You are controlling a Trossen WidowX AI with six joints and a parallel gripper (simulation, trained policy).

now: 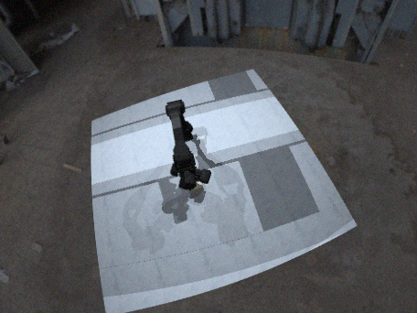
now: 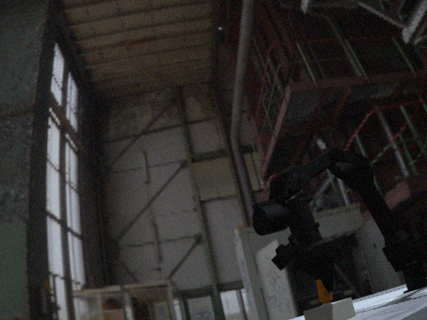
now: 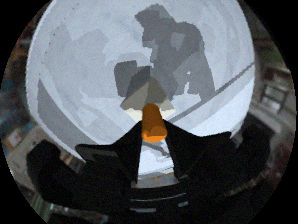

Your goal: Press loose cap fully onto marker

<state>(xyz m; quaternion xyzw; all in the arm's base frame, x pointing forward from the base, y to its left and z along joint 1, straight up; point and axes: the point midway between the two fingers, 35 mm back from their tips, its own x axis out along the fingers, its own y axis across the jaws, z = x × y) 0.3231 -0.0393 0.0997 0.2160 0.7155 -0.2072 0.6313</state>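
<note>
My gripper tip is now 10 mm short of the orange cap and 10 mm below it. From my gripper tip the other things lie so: white holder block: 10 mm ahead, 50 mm below.
</note>
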